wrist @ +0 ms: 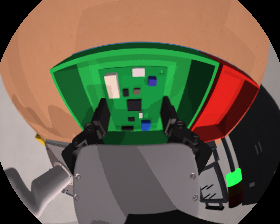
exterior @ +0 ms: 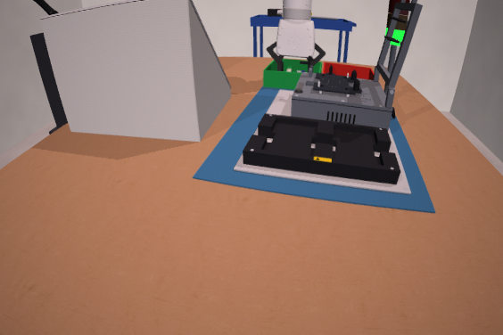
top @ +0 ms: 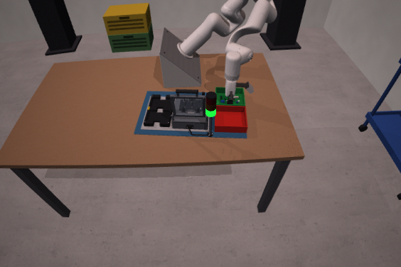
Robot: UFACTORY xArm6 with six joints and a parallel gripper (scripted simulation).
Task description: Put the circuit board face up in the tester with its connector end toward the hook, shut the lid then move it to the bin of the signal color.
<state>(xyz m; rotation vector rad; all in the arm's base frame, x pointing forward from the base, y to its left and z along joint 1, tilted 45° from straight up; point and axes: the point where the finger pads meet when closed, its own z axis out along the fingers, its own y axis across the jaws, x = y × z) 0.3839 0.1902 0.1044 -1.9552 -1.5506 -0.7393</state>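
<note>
Now: hand 10 mm above the green bin. Round my hand: latch hook (20 mm ahead, 150 mm to the right, 60 mm above); then green circuit board (10 mm below); then red bin (150 mm ahead, 30 mm to the right, 10 mm below).
</note>
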